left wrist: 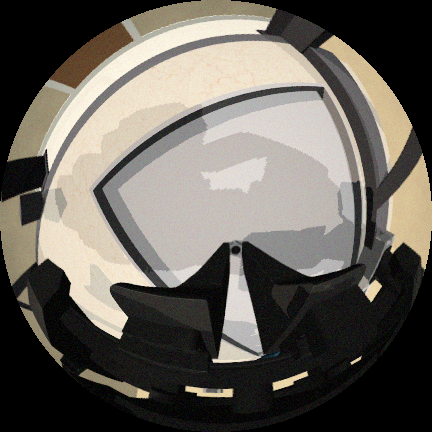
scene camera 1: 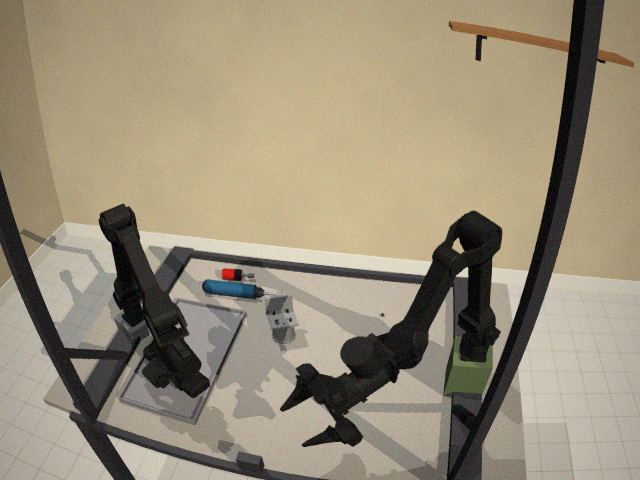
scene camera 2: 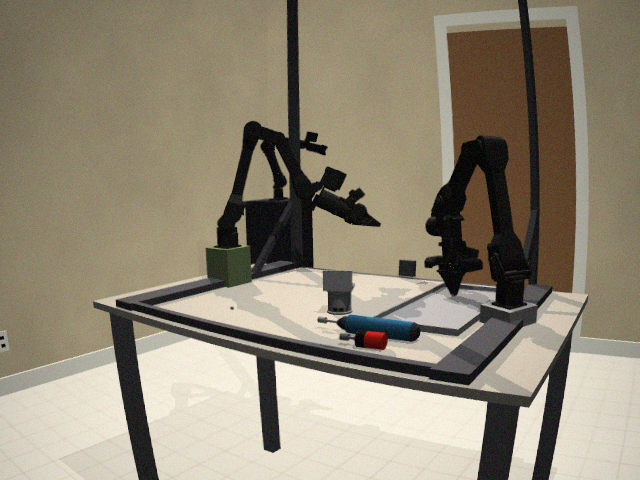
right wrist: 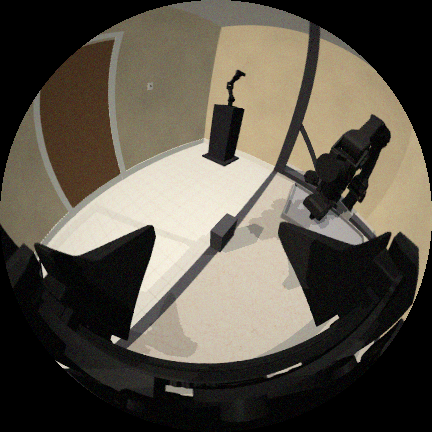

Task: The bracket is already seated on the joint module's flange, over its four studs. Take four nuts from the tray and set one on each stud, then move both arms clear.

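Frame: origin at the left arm's base, x right, y up, z back, level; centimetres.
Seen in the pictures: left gripper, between the fingertips: (left wrist: 234, 247) (scene camera 1: 180, 388) (scene camera 2: 454, 294) (right wrist: 310, 217); right gripper, between the fingertips: (scene camera 1: 291, 428) (scene camera 2: 378, 225) (right wrist: 217, 230); left arm's base, origin of its link: (left wrist: 380, 263) (scene camera 1: 134, 316) (scene camera 2: 509, 304) (right wrist: 346, 204); right arm's base, origin of its link: (scene camera 1: 473, 352) (scene camera 2: 227, 246).
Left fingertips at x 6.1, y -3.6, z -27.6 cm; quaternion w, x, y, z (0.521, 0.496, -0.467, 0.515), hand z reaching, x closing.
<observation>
Offsets run from my left fingertips to a thing's top centre. "spot": to the spot under its first point.
The grey bracket (scene camera 1: 282, 319) (scene camera 2: 337, 280) sits on the joint module {dx -32.6, dy +6.8, dz -5.6 cm} (scene camera 1: 283, 335) (scene camera 2: 339, 303); small dark spots show on its base, too small to tell studs from nuts. My left gripper (scene camera 2: 454, 292) (left wrist: 234, 247) is low over the tray {dx -8.7, dy +0.9, dz +8.3 cm} (scene camera 1: 217, 322) (scene camera 2: 439, 316) (left wrist: 310, 120), its fingertips closed on a nut {dx +0.0, dy +0.3, dz +0.0 cm} (left wrist: 235, 246); its tips are hidden in scene camera 1. My right gripper (scene camera 1: 292, 427) (scene camera 2: 379, 224) (right wrist: 217, 230) is open and empty, raised above the table near the front in scene camera 1.
A blue tool {spot: dx -34.6, dy +2.6, dz +16.4 cm} (scene camera 1: 230, 289) (scene camera 2: 382, 327) and a red one {dx -42.3, dy +2.8, dz +21.2 cm} (scene camera 1: 231, 274) (scene camera 2: 374, 339) lie near the bracket. A tiny dark piece {dx -55.3, dy -0.1, dz -21.4 cm} (scene camera 1: 382, 314) (scene camera 2: 232, 308) lies on the table. A dark block {dx +5.0, dy +5.1, dz -29.3 cm} (scene camera 1: 250, 460) (scene camera 2: 407, 267) (right wrist: 223, 233) is at the table's edge.
</observation>
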